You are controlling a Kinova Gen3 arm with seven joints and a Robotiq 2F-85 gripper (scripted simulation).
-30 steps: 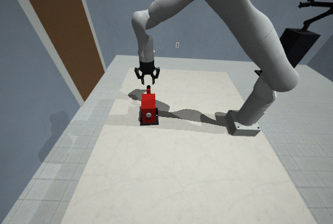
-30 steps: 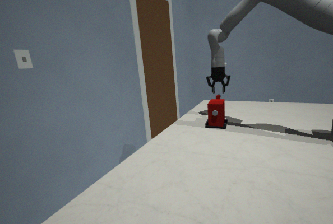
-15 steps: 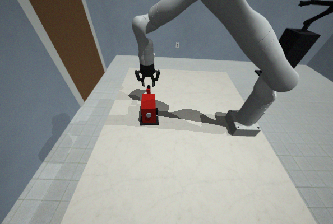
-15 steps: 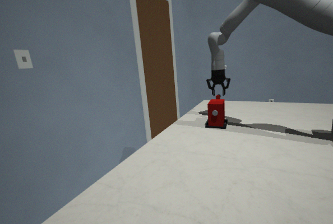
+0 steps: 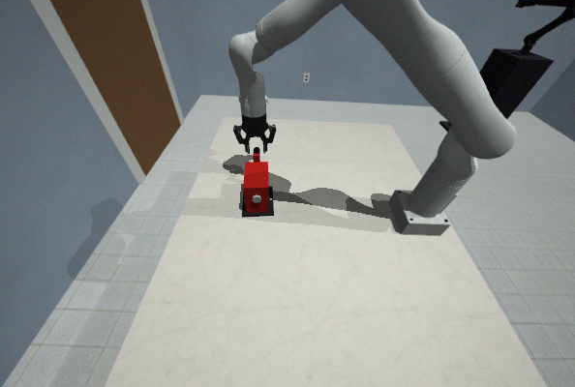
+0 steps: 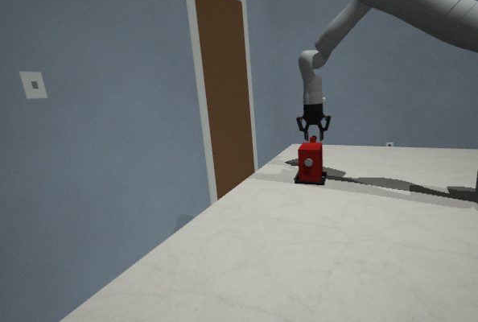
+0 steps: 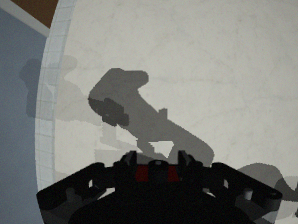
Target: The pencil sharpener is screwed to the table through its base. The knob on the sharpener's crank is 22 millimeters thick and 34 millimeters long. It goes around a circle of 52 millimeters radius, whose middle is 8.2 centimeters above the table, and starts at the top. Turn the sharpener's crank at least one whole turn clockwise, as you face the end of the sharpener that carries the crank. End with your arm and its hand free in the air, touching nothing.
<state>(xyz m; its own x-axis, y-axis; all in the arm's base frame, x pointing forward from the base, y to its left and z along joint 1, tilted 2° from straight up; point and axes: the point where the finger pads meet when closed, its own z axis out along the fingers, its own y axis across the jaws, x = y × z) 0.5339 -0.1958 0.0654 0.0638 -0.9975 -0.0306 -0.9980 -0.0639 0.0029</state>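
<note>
The crank knob is 2 cm to the left of my hand.
</note>
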